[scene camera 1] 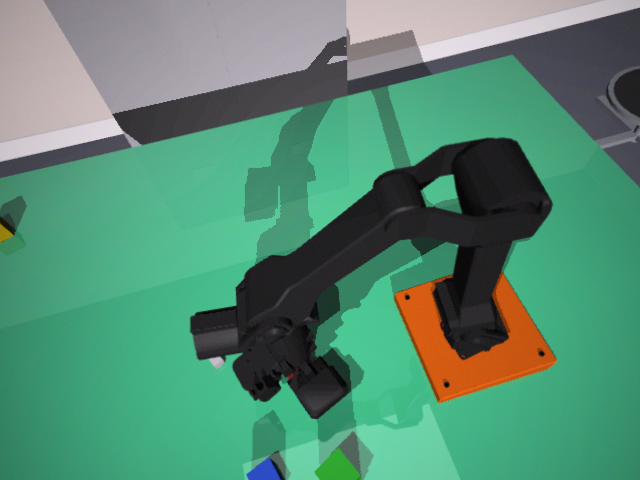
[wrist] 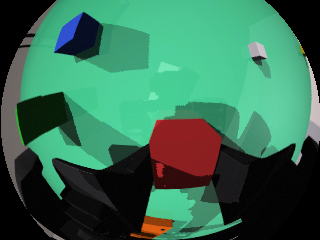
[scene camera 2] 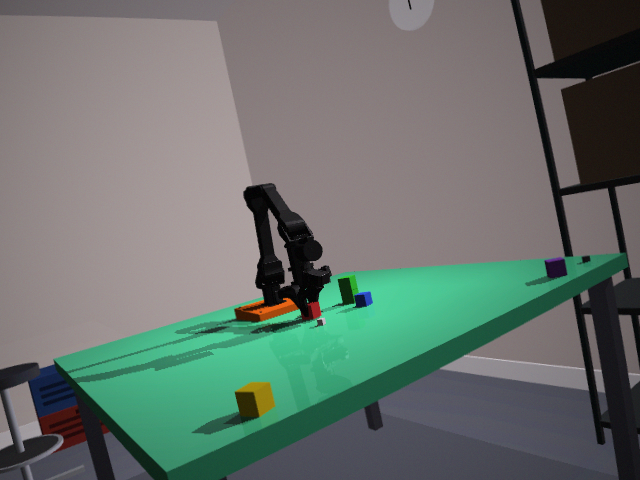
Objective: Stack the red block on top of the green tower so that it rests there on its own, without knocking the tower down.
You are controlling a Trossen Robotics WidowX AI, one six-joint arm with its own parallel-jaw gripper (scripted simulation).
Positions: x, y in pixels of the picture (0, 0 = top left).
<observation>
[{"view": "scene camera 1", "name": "my gripper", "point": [298, 368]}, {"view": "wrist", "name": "my gripper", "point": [180, 144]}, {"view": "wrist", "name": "red block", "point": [184, 152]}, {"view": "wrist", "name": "blue block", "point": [79, 34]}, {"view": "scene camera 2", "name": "my gripper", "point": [311, 314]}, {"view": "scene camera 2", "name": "yellow block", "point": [255, 399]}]
</observation>
